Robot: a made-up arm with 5 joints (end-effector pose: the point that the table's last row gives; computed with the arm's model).
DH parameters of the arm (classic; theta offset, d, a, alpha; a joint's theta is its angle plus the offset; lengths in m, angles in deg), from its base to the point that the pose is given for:
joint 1: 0 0.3 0 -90
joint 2: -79.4 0 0.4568 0
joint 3: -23.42 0 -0.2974 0
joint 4: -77.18 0 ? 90
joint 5: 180 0.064 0 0
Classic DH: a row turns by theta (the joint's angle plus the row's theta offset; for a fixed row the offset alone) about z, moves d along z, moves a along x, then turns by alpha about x.
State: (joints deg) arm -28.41 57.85 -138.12 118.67 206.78
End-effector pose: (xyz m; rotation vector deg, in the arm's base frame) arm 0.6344 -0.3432 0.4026 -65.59 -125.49 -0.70
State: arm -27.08 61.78 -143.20 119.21 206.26
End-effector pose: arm 0.6520 -0.3333 0.3790 -63.83 -127.08 -0.35
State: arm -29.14 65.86 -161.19 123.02 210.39
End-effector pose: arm 0.6474 -0.3609 0.4197 -75.61 -132.22 0.41
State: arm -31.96 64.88 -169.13 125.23 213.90
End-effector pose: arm 0.6200 -0.3868 0.4722 -86.45 -133.47 0.50
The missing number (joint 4, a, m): -0.05
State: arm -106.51 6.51 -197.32 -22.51 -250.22
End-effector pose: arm 0.0175 0.0592 1.0351 -15.80 -48.20 -169.44
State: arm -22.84 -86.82 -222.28 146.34 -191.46
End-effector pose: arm -0.6044 0.2546 0.2507 1.73 17.41 -34.04
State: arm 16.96 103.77 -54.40 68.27 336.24
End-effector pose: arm 0.1522 0.0464 -0.1420 -84.65 -31.42 148.95
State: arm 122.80 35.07 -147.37 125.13 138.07
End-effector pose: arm -0.3275 0.5082 0.7168 168.29 -22.56 12.38
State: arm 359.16 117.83 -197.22 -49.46 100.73
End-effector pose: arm 0.6734 -0.0099 0.1066 -34.96 42.85 -74.36
